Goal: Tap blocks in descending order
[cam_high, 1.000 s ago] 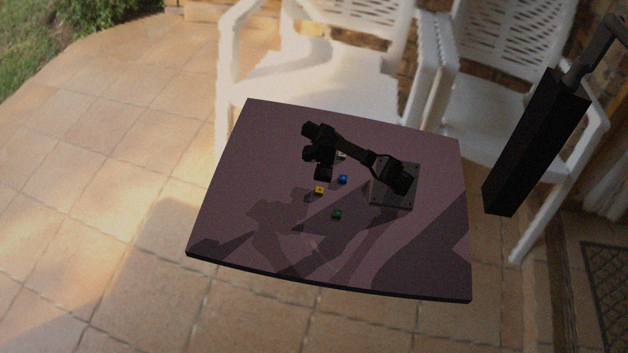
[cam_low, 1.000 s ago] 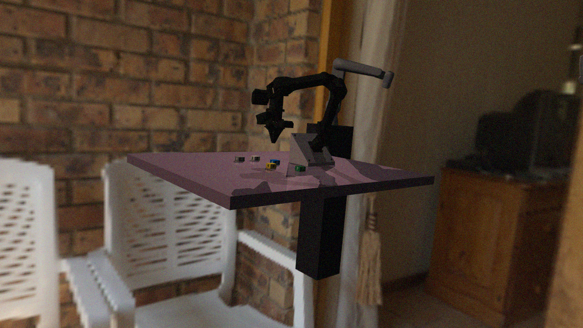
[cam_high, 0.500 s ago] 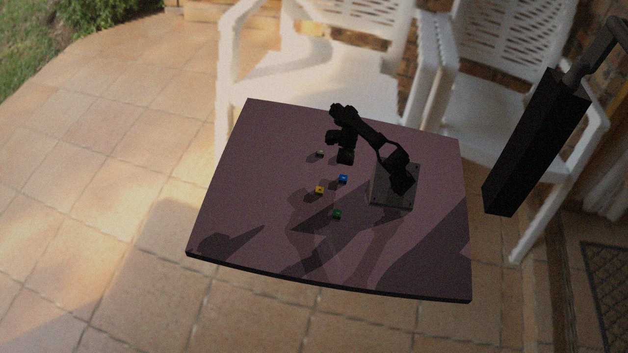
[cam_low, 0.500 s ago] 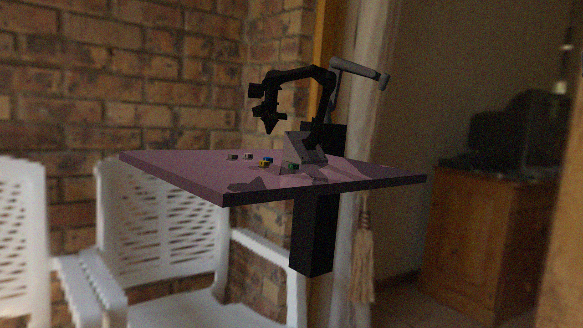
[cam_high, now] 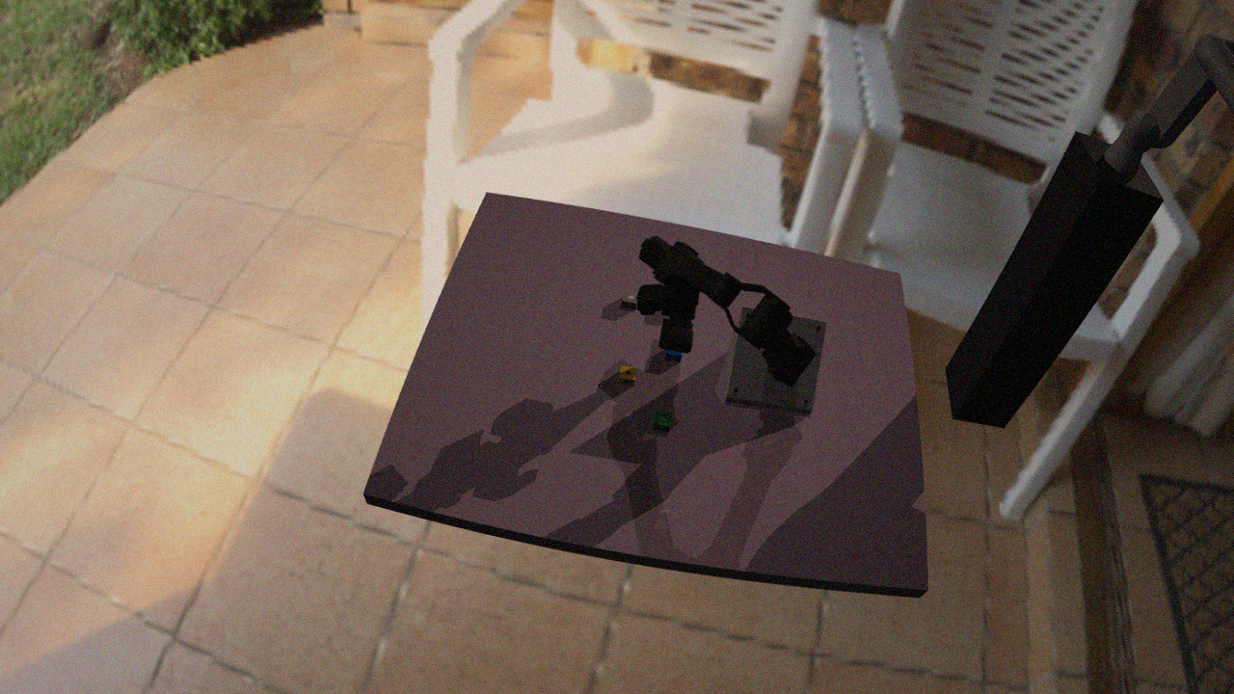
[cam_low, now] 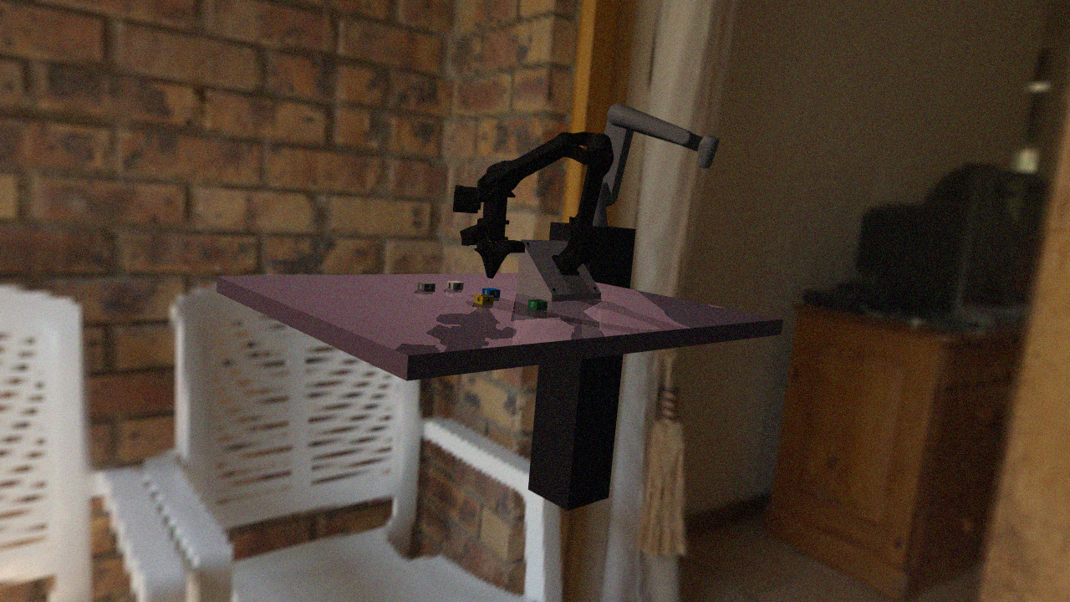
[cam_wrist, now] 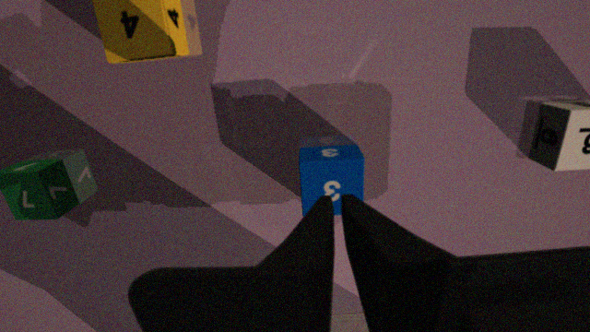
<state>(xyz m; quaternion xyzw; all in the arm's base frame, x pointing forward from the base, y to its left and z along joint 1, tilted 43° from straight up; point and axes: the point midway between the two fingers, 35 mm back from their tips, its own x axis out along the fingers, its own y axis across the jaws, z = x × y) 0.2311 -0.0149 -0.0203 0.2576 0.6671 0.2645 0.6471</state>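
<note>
Now: the blue block 10 mm behind my gripper tip and 40 mm below it. The rest, counted from my gripper tip: grey block (100 mm ahead, 120 mm to the right, 40 mm below); then yellow block (80 mm ahead, 80 mm to the left, 40 mm below); then white block (10 mm ahead, 130 mm to the right, 40 mm below).
</note>
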